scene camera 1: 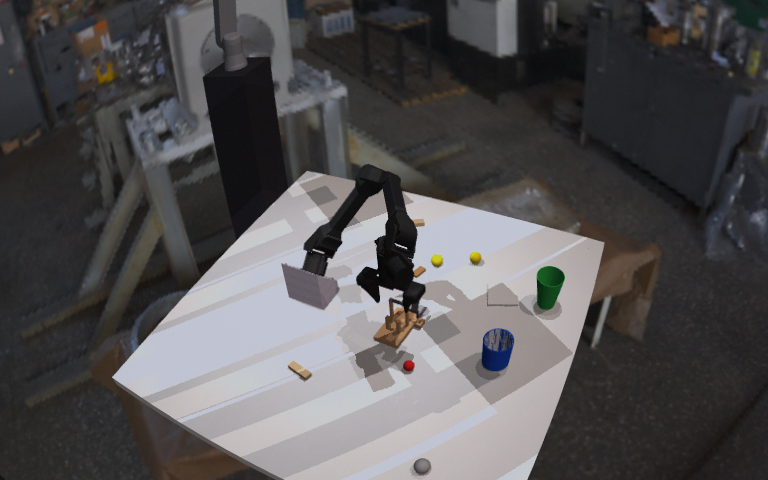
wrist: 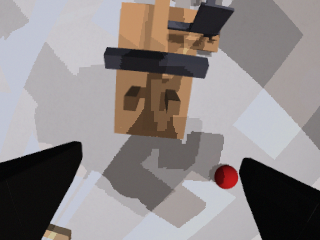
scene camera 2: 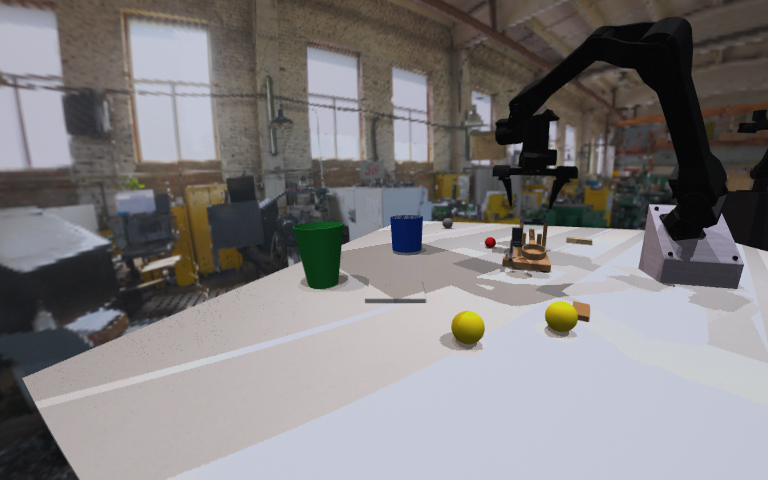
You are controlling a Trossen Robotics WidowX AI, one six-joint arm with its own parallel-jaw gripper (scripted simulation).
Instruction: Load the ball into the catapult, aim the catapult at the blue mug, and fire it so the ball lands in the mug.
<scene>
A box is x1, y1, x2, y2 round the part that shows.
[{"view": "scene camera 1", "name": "gripper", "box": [356, 258, 425, 312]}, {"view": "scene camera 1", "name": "wooden catapult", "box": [373, 297, 426, 348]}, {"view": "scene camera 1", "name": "green cup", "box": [536, 266, 564, 309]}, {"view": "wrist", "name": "gripper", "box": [0, 141, 319, 239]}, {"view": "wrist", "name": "wooden catapult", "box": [104, 0, 234, 139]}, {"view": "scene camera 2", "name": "gripper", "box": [492, 140, 577, 208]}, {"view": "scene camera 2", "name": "wooden catapult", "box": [502, 219, 550, 271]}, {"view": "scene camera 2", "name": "blue mug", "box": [390, 215, 422, 254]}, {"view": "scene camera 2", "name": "green cup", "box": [293, 221, 342, 288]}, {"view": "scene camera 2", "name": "thin flat plate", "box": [365, 278, 425, 302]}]
</scene>
